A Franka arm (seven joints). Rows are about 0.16 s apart.
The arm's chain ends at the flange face. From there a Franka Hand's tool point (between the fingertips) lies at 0.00 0.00 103.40 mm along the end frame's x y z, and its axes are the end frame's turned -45 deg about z.
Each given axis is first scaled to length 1.
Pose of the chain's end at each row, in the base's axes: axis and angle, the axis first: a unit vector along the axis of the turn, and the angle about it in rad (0 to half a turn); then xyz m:
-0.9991 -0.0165 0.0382 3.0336 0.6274 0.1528 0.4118
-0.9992 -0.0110 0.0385 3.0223 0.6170 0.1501 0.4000
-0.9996 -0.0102 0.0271 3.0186 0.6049 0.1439 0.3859
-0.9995 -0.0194 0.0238 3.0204 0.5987 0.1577 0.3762
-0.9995 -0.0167 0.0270 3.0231 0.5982 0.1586 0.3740
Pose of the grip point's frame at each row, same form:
-0.9173 -0.3978 0.0146 3.0126 0.6193 0.1638 0.3093
-0.9195 -0.3928 0.0127 3.0019 0.6089 0.1623 0.2976
-0.9199 -0.3921 0.0015 3.0072 0.5992 0.1565 0.2834
-0.9163 -0.4005 -0.0012 3.0114 0.5936 0.1701 0.2737
-0.9174 -0.3981 0.0022 3.0115 0.5924 0.1707 0.2715

